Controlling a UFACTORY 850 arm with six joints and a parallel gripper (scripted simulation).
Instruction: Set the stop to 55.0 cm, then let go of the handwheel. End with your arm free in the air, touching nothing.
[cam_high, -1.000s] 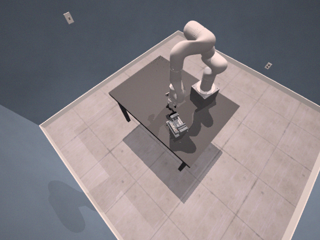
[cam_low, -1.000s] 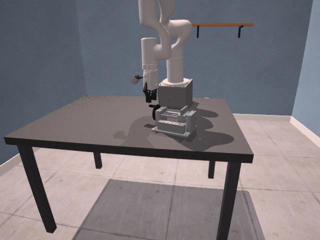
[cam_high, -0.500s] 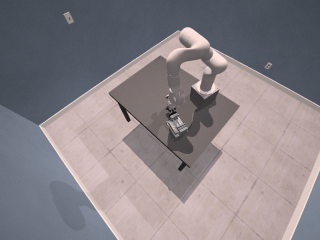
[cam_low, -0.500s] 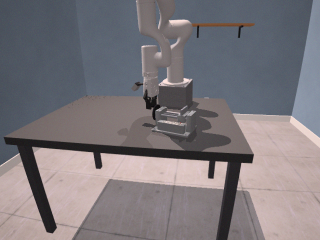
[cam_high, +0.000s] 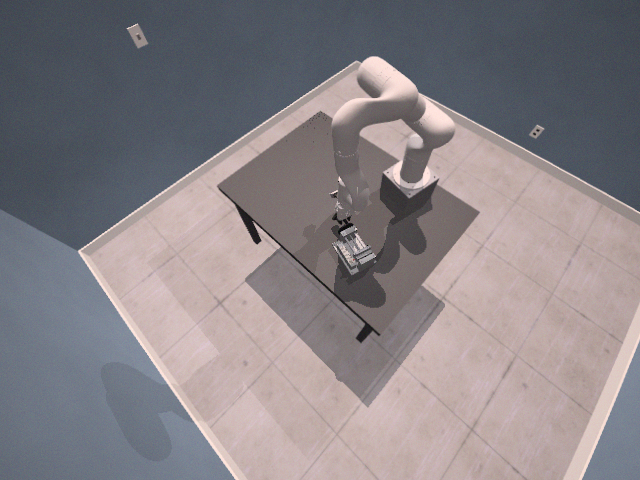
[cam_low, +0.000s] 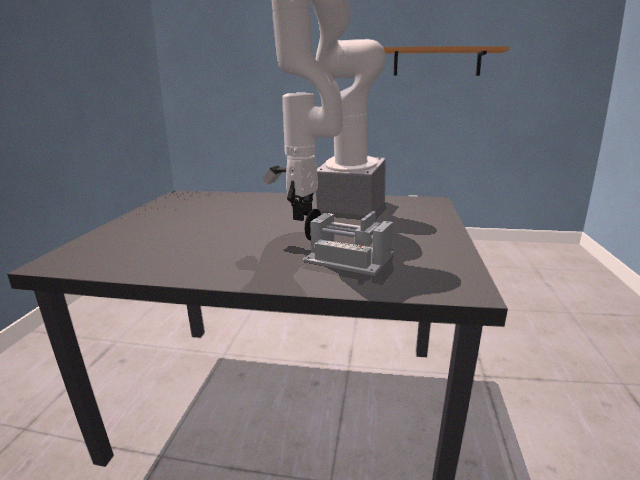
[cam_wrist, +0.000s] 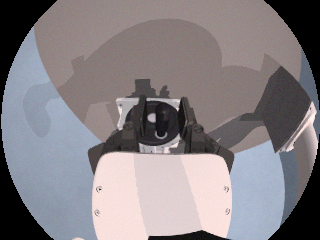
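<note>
Right now my hand is 10 mm to the right of the dark handle. From my hand the other things lie so: black handwheel (20 mm to the left, 10 mm below, 10 mm ahead); then grey stop fixture (190 mm to the left, 70 mm ahead, 20 mm below).
</note>
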